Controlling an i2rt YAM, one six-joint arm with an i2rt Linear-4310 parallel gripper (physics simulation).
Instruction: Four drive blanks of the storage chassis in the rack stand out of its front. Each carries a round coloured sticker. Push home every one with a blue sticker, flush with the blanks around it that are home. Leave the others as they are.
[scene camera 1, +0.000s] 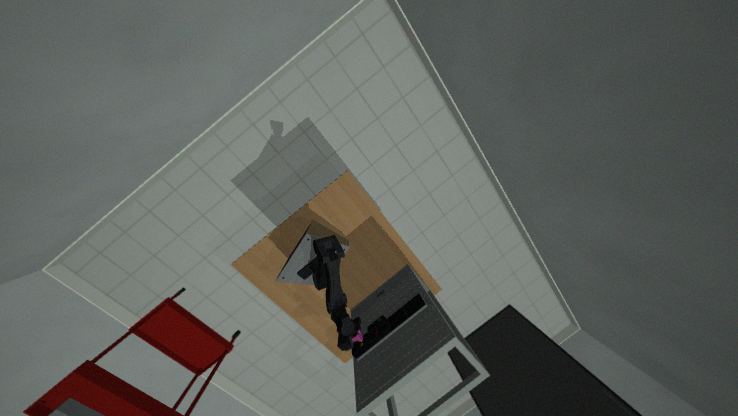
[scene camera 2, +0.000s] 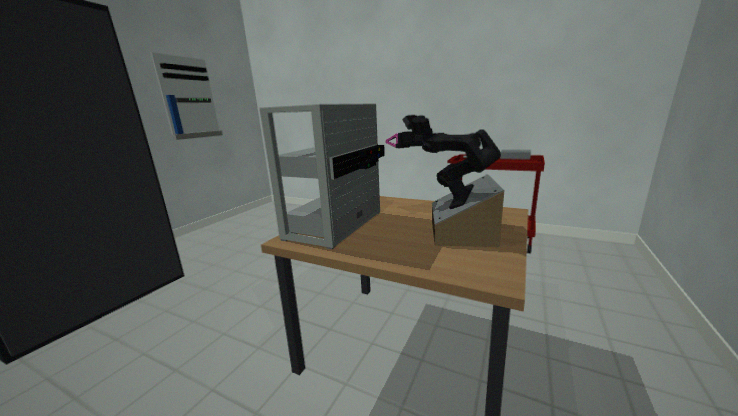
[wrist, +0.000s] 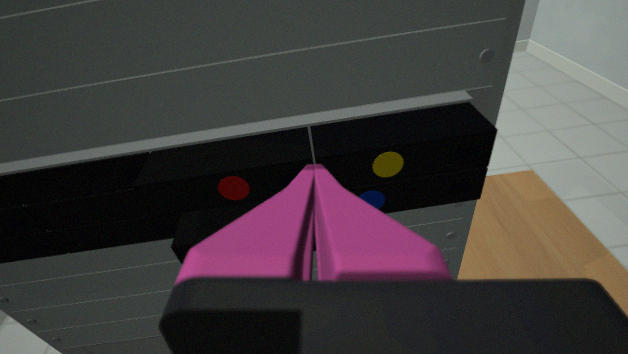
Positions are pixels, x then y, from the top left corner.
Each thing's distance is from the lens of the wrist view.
my gripper (wrist: 314, 177): 13 cm
grey rack (wrist: 122, 122): 26 cm
